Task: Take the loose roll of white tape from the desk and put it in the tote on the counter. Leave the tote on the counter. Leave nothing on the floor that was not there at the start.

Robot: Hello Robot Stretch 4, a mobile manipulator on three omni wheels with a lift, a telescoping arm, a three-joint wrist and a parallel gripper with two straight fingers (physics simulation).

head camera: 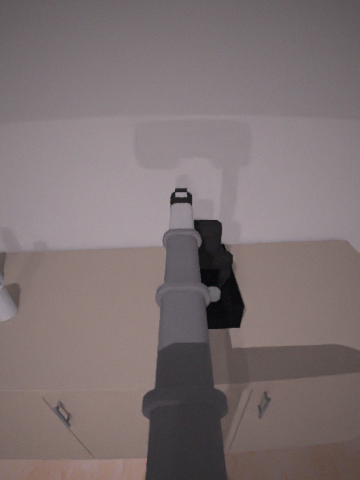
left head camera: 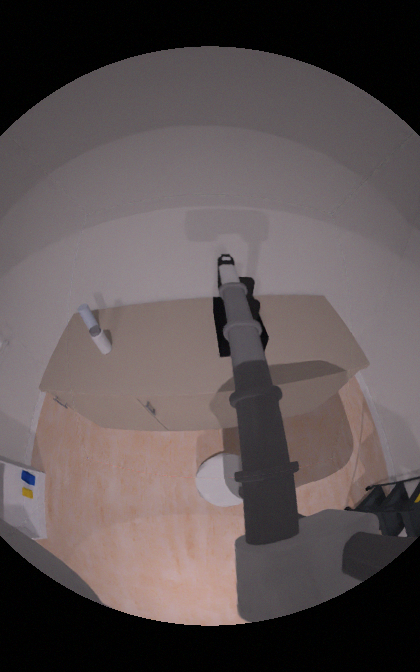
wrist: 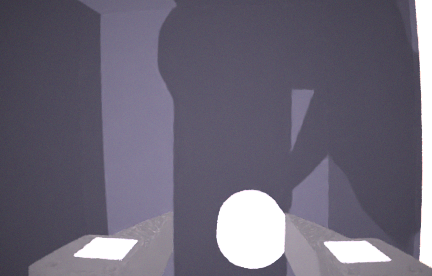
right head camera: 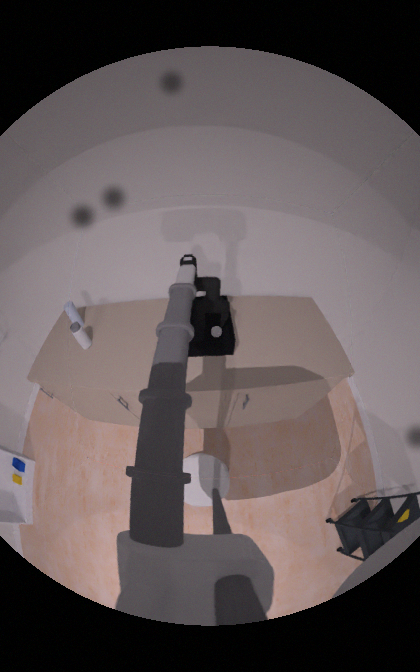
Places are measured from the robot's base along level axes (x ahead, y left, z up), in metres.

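Pixels of known places: gripper, fingertip midpoint: (head camera: 208,287) (wrist: 228,232).
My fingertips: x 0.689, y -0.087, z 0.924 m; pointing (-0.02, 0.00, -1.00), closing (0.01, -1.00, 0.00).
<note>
Ahead of a thing's pixels: the offset from my fingertips to its top centre. Level surfaces: height alone.
The black tote @[dx +0.013, dy +0.020, dz +0.058 m] (head camera: 231,315) (left head camera: 220,335) (right head camera: 227,346) stands upright on the beige counter @[dz -0.042 m] (head camera: 100,325) (left head camera: 165,350) (right head camera: 285,340). In the wrist view the tote's dark inside (wrist: 50,100) fills most of the picture. The roll of white tape @[dx -0.007, dy -0.017, dz -0.015 m] (head camera: 214,294) (right head camera: 216,331) (wrist: 251,229) shows end-on as a bright round shape inside the tote's outline. My gripper (wrist: 228,232) is open and reaches down into the tote. The roll lies between the spread fingers, apart from the left finger and close against the right one; whether it touches that finger is unclear. The arm hides part of the tote in the head views.
Two pale cylinders (left head camera: 87,317) (left head camera: 102,343) (right head camera: 74,314) (right head camera: 81,336) are at the counter's left end. A wall rises behind the counter. A white round object (left head camera: 215,480) (right head camera: 196,485) is on the floor. White furniture (left head camera: 25,515) is at left, a dark rack (right head camera: 352,522) at right.
</note>
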